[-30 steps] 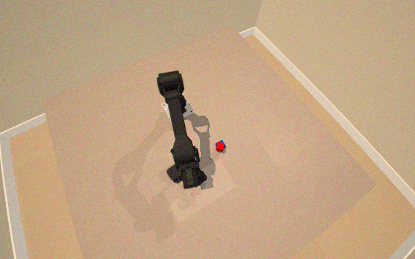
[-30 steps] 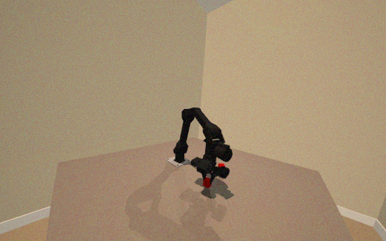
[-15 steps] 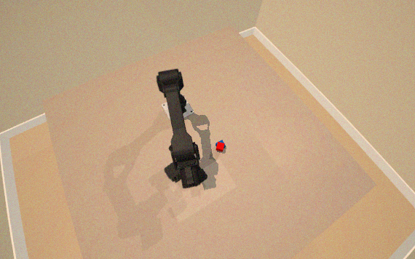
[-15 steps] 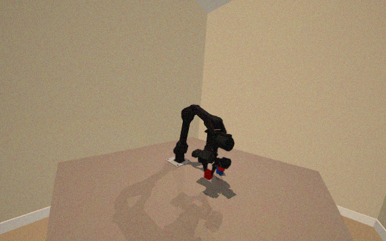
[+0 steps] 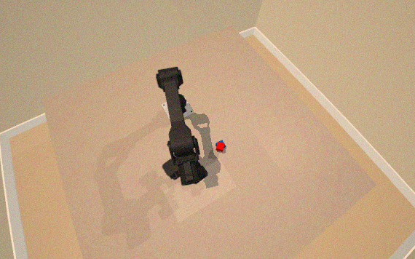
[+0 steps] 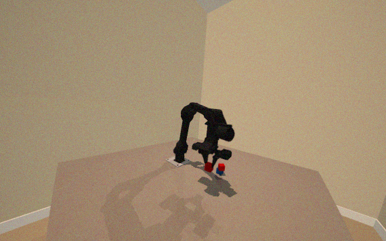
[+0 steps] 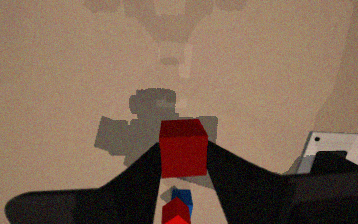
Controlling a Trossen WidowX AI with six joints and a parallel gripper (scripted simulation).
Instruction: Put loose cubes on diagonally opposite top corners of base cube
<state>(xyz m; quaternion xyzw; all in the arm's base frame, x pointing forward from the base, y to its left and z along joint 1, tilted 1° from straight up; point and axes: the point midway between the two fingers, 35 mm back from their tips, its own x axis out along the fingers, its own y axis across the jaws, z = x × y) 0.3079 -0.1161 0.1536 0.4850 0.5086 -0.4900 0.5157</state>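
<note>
Now: gripper tip 2 cm past the blue base cube, 19 cm to the right of it and 10 cm above it.
</note>
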